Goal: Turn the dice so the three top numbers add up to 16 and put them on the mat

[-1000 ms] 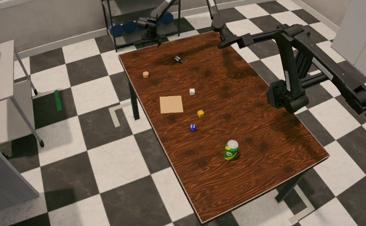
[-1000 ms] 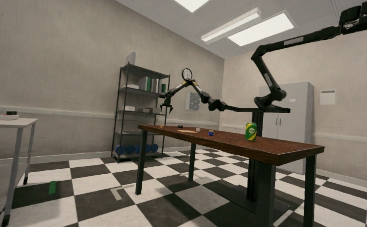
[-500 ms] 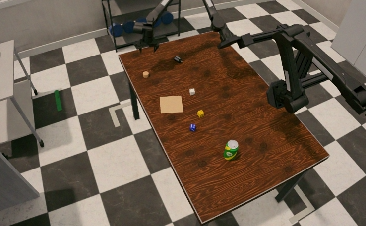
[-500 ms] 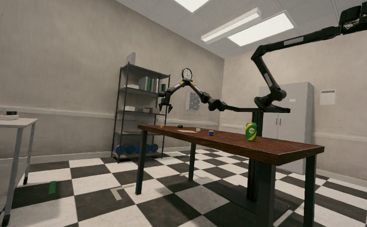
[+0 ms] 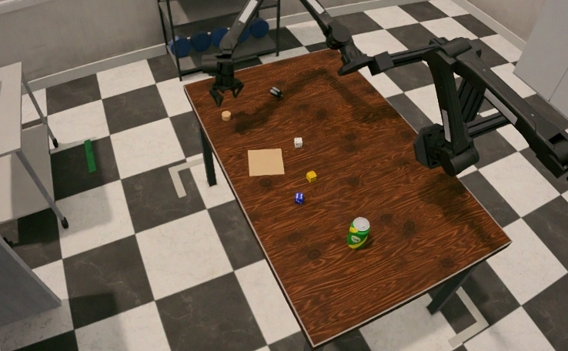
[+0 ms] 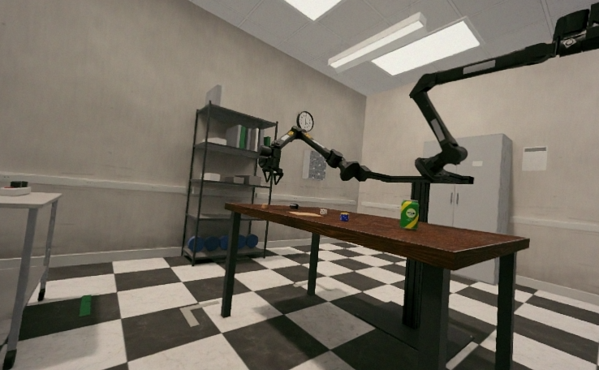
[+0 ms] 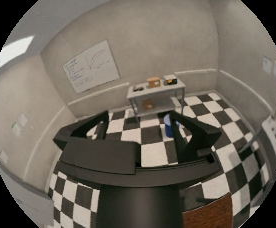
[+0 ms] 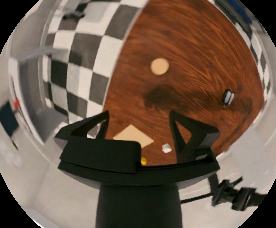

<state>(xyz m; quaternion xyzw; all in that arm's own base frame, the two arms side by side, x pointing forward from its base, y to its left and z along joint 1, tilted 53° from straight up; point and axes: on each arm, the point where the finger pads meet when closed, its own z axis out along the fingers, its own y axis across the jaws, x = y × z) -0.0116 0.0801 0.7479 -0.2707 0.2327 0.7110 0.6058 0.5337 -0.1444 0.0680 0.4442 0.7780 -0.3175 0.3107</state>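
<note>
Now: the blue die 10 cm behind my right hand, 48 cm to the left of it and 15 cm below it. From my right hand the other things lie so: yellow die (19 cm behind, 41 cm to the left, 15 cm below); tan mat (6 cm behind, 25 cm to the left, 16 cm below); white die (23 cm behind, 22 cm to the left, 15 cm below).
</note>
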